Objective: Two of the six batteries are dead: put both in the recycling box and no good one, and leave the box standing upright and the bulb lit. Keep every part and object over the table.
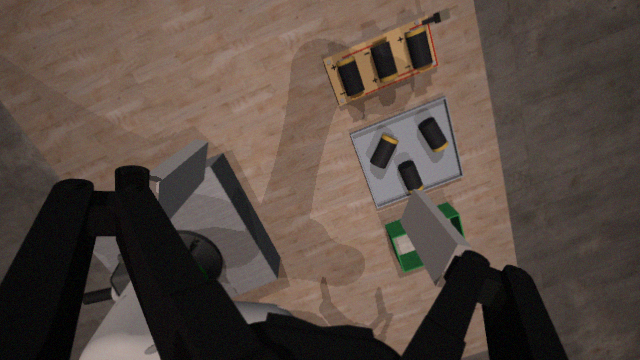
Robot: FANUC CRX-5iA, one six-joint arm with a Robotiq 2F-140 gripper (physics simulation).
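Observation:
My gripper is open and empty, high above the table. Three dark batteries with yellow ends, a left one, a middle one and a right one, sit side by side in the tan holder board. Three more, a left one, a right one and a near one, lie apart in the grey tray. The green recycling box is below the tray, partly hidden by my right finger. I cannot make out the bulb or which batteries are dead.
A small dark part sticks out at the holder's upper right corner. A grey block with a dark side is at the left, partly behind my left finger. The wooden table ends at the right, close past the tray and holder. Arm shadows cross it.

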